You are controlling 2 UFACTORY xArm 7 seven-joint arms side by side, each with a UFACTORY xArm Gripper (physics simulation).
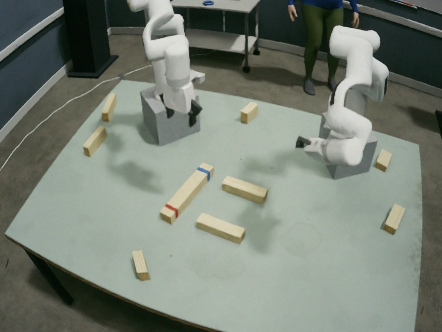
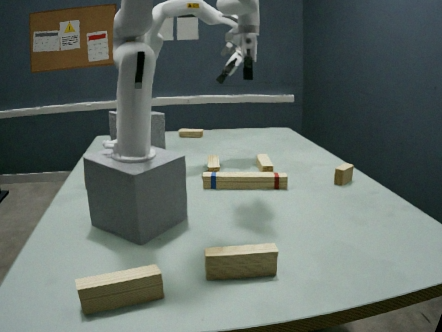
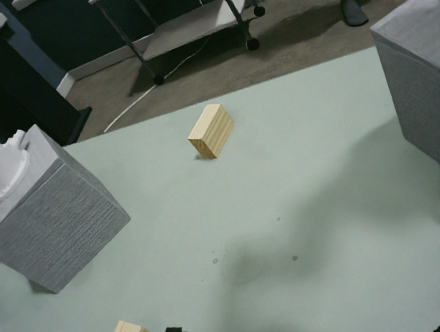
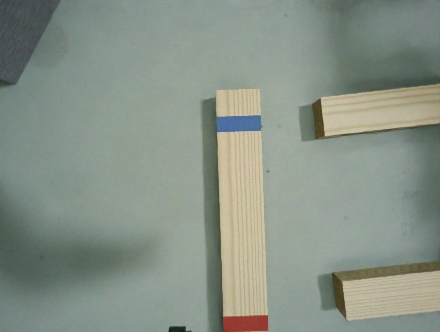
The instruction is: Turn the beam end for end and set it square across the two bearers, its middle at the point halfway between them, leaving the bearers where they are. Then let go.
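Frame: origin at the left arm's base, x ahead, y left, z up, level; centimetres.
Where they show: left gripper, fingertip midpoint: (image 1: 308,149) (image 2: 221,77); right gripper, fingertip midpoint: (image 1: 181,120) (image 2: 248,79); right arm's base at its link origin: (image 2: 133,155) (image 3: 8,178).
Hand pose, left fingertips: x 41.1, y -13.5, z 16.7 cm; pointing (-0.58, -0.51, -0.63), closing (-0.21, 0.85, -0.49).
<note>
Each offset is from my left fingertips to the top centre of the thing. "spot": to the spot under its first point.
The beam @(dx +2.9, dy -43.3, dz -32.2 cm) (image 1: 187,192) (image 2: 245,181) (image 4: 241,210), pale wood with a blue band near one end and a red band near the other, lies flat on the table beside the bearers. Its blue end is toward the robot bases. One bearer @(dx -6.5, dy -23.3, dz -32.5 cm) (image 1: 245,190) (image 2: 213,162) (image 4: 380,111) lies near the blue end, the other bearer @(dx +14.5, dy -25.0, dz -32.5 cm) (image 1: 220,227) (image 2: 264,162) (image 4: 390,295) near the red end, roughly parallel. My right gripper (image 1: 182,115) (image 2: 248,76) is open and empty, high above the table. My left gripper (image 1: 301,142) (image 2: 224,76) (image 3: 305,329) is open and empty, raised away from the beam.
Loose wooden blocks stand around: a back block @(dx -52.5, dy -37.1, dz -30.6 cm) (image 1: 249,112) (image 3: 212,131), a front block @(dx +42.5, dy -44.2, dz -30.6 cm) (image 1: 141,265) (image 2: 343,174), two at one side @(spot: dx -31.3, dy -105.4, dz -31.0 cm) (image 1: 109,107) @(spot: dx -6.8, dy -97.5, dz -31.9 cm) (image 1: 95,141) and two at the other @(dx -47.3, dy +35.2, dz -33.1 cm) (image 1: 384,160) @(dx -12.4, dy +44.4, dz -33.1 cm) (image 1: 394,218). Grey pedestals (image 1: 170,125) (image 1: 352,157) carry the arms.
</note>
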